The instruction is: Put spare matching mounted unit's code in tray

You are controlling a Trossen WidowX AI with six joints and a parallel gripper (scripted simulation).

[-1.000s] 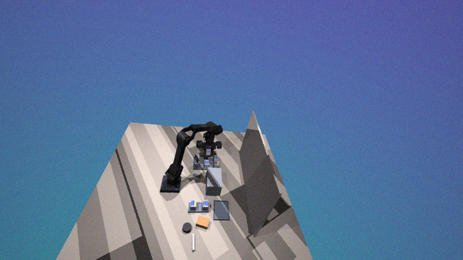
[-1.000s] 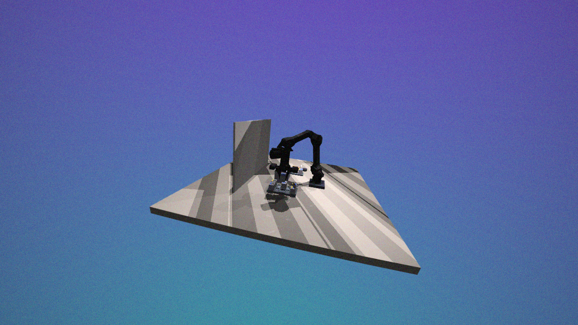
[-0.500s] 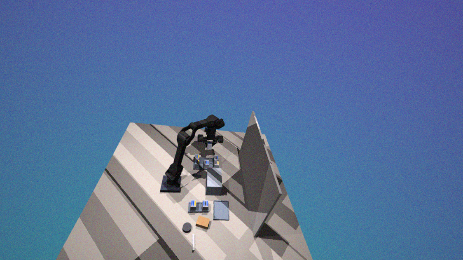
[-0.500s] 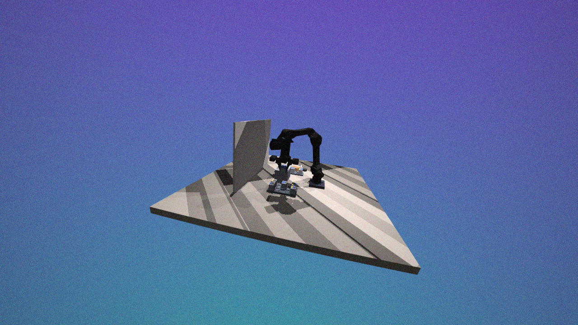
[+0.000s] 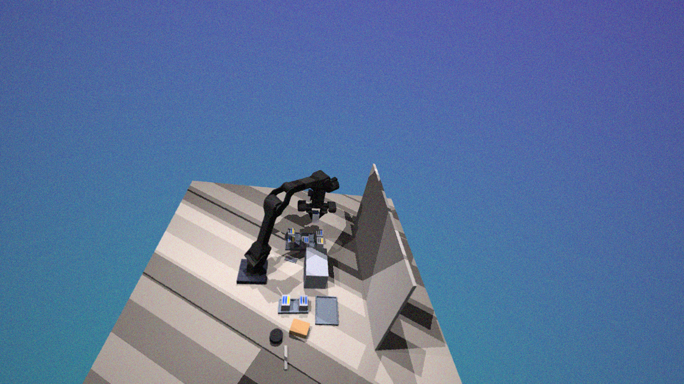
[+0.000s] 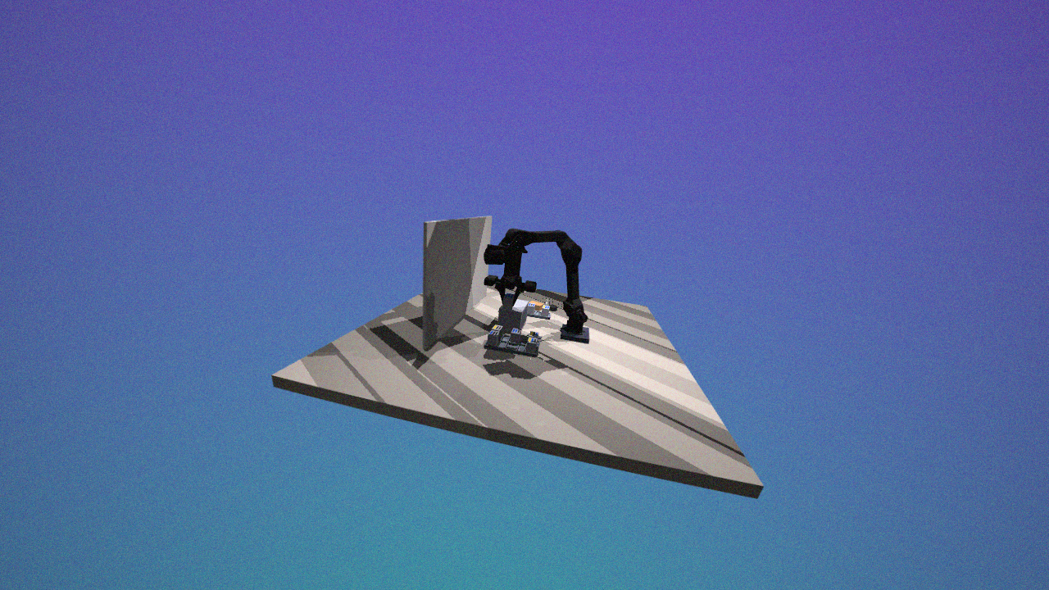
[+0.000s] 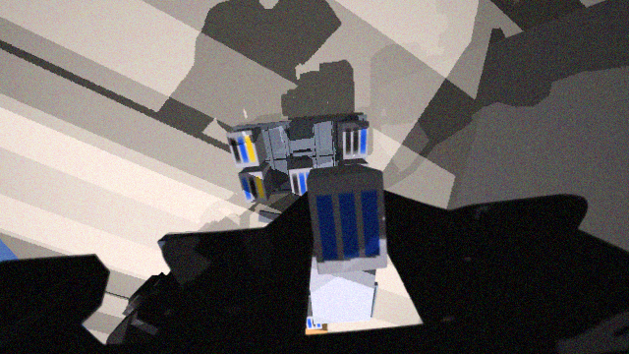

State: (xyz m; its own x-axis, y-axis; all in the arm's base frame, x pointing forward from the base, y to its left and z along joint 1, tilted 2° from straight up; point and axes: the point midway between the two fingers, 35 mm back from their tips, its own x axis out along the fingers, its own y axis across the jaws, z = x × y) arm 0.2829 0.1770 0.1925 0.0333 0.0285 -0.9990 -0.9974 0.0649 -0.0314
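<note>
The blue-grey tray is 400 mm to the right of my gripper tip, 160 mm below it and 20 mm ahead of it. From my gripper tip the other things lie so: grey wall panel: 240 mm to the right, 240 mm ahead, 60 mm above; pale grey box: 200 mm to the right, 120 mm below, 10 mm behind; brown block: 470 mm to the right, 150 mm below, 100 mm behind.
</note>
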